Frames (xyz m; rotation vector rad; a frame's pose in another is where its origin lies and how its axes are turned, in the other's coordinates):
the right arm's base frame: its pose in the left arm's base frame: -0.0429 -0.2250 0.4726 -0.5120 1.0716 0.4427
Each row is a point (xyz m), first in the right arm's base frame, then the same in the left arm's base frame.
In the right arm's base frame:
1: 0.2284 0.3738 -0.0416
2: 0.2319 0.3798 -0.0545
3: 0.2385 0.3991 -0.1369
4: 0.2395 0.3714 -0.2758
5: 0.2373 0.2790 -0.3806
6: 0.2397 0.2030 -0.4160
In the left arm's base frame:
1: -0.1921 0.0708 0.1830
2: -0.2032 0.0683 0.1738
3: -0.2699 0.0355 0.1327
4: -0.3520 -0.0689 0.0834
5: -0.3741 -0.2051 0.0616
6: -0.3547 -0.2866 0.0594

